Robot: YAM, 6 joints.
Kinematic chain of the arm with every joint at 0, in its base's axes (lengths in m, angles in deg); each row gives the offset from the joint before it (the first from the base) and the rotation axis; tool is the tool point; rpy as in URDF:
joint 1: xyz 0 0 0.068 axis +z
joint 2: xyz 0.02 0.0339 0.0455 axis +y
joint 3: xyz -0.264 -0.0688 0 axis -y
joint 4: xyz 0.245 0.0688 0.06 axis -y
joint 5: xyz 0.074 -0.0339 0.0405 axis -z
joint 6: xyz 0.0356 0 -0.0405 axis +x
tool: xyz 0 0 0 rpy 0 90 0
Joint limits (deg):
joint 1: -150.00..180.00
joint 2: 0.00..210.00
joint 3: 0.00..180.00
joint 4: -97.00..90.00
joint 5: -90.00..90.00
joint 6: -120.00..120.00
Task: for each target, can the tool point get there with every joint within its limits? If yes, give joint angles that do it. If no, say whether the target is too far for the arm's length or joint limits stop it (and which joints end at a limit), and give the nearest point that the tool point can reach.
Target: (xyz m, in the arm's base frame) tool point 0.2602 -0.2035 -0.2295
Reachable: yes | joints -39.97 179.56 73.90 46.04 -18.43 0.37
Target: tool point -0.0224 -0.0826 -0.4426
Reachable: no: joint limits stop it (at a limit: joint 2) | nearest point -0.0311 -0.1146 -0.3562 | short by 0.093 m
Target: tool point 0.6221 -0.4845 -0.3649
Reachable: no: too far | nearest point 0.4364 -0.3399 -0.2139 | short by 0.280 m
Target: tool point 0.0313 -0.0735 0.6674
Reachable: yes | joints 137.99 61.08 140.19 -23.14 -71.15 47.89
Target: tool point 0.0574 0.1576 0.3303
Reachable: yes | joints 65.60 39.07 28.15 31.64 -21.18 -48.39
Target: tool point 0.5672 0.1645 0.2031
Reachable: yes | joints 13.49 159.33 131.72 63.68 -50.86 79.60
